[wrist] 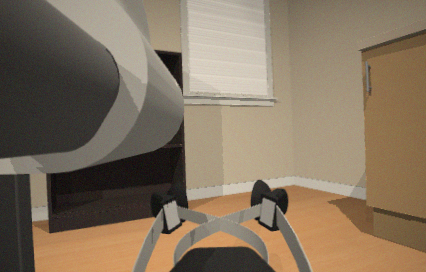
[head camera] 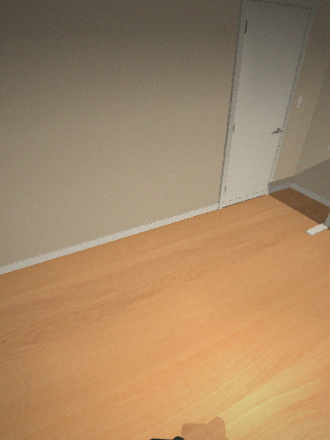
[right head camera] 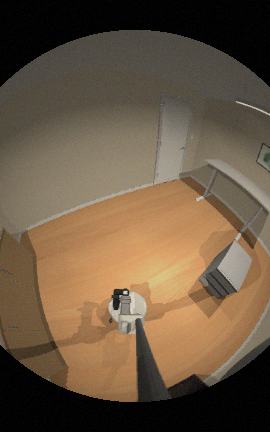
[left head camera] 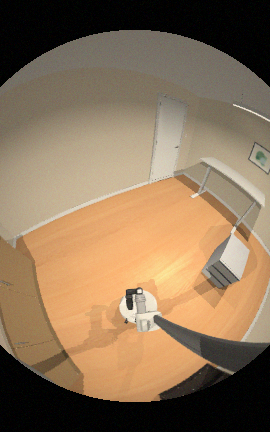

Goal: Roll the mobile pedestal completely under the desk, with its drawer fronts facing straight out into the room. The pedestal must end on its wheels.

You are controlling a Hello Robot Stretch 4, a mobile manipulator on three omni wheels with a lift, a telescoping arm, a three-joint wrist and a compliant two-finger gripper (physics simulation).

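Observation:
The grey mobile pedestal [left head camera: 235, 254] [right head camera: 235, 264] stands upright at the right in both side head views, in front of the desk's nearer leg and outside the desk. Its dark-edged drawer fronts face the lower left, at an angle to the desk. Its wheels cannot be made out. The white desk [left head camera: 232, 177] [right head camera: 237, 178] stands along the right wall on two legs; one foot of the desk [head camera: 317, 229] shows at the right edge of the head camera view. My gripper [wrist: 219, 197] is open, with nothing between its fingertips, and is well apart from the pedestal.
A wooden cabinet [left head camera: 25, 300] [right head camera: 22, 300] [wrist: 397, 135] stands at the left of the head views. A dark bookcase [wrist: 115, 195] stands below and beside a window [wrist: 227, 50]. A white door [head camera: 260, 100] [left head camera: 168, 137] [right head camera: 173, 140] is in the far wall. My arm [left head camera: 200, 342] [right head camera: 147, 365] extends over the floor.

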